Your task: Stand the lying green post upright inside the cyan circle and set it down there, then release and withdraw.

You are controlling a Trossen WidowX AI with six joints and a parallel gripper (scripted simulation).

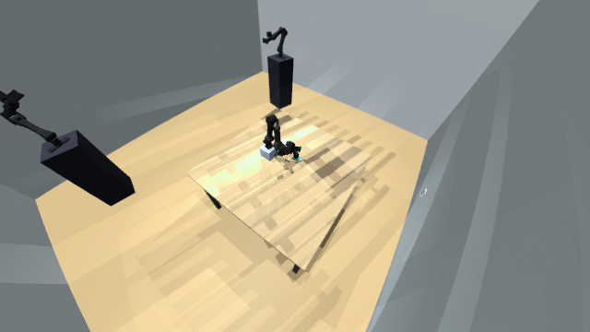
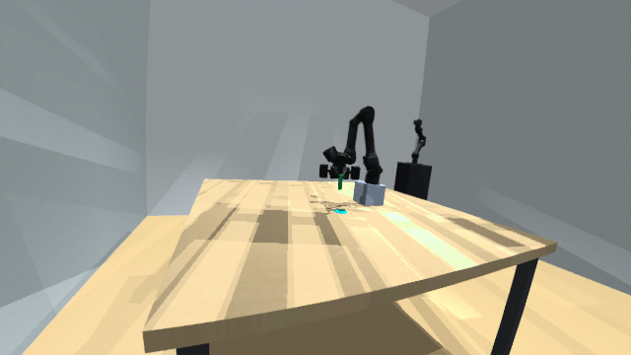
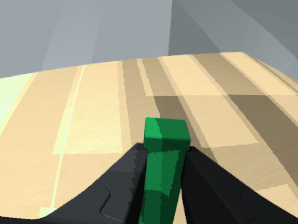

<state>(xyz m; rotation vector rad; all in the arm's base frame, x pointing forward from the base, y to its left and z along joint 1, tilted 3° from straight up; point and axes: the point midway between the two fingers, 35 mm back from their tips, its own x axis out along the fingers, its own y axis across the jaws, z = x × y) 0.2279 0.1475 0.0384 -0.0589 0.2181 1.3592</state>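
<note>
My gripper tip is now 20 mm past the cyan circle, 10 mm to the left of it and 150 mm above it. Also, from my gripper tip: green post 20 mm below.
</note>
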